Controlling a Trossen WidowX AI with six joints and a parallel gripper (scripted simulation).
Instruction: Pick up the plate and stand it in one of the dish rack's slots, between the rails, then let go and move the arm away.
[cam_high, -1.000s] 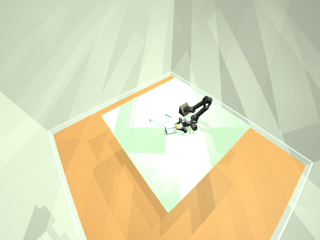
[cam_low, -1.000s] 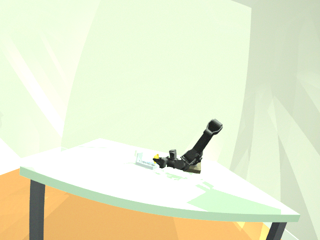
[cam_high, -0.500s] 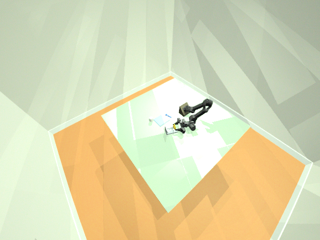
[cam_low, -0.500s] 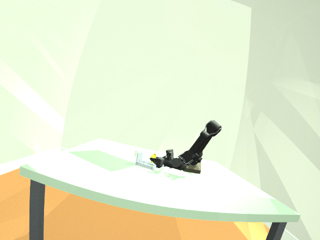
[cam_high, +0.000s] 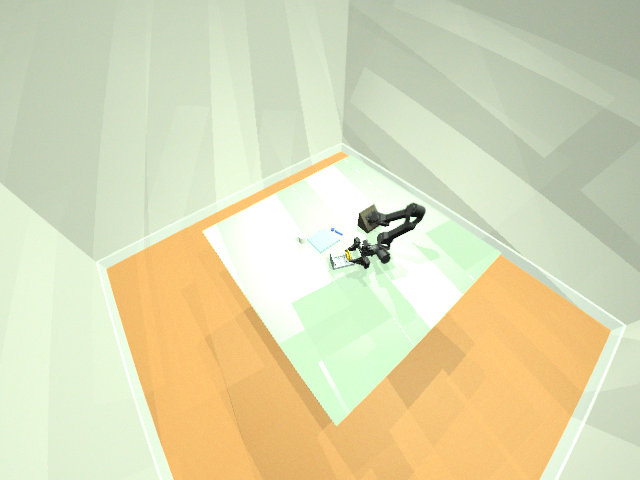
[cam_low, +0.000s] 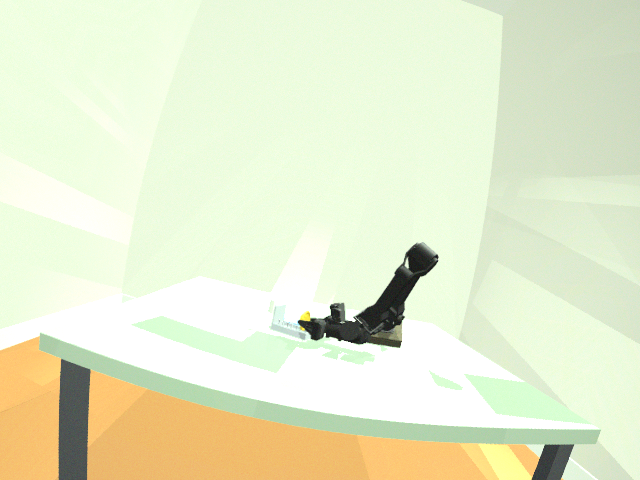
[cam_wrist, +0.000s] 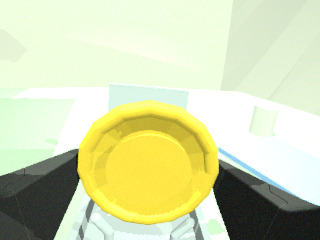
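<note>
My gripper tip is now 10 mm past the yellow plate. Also, from my gripper tip: light blue mat (200 mm to the right, 50 mm below, 10 mm behind); blue spoon (200 mm to the right, 110 mm behind, 50 mm below); dish rack (30 mm below, 20 mm ahead, 10 mm to the right).
</note>
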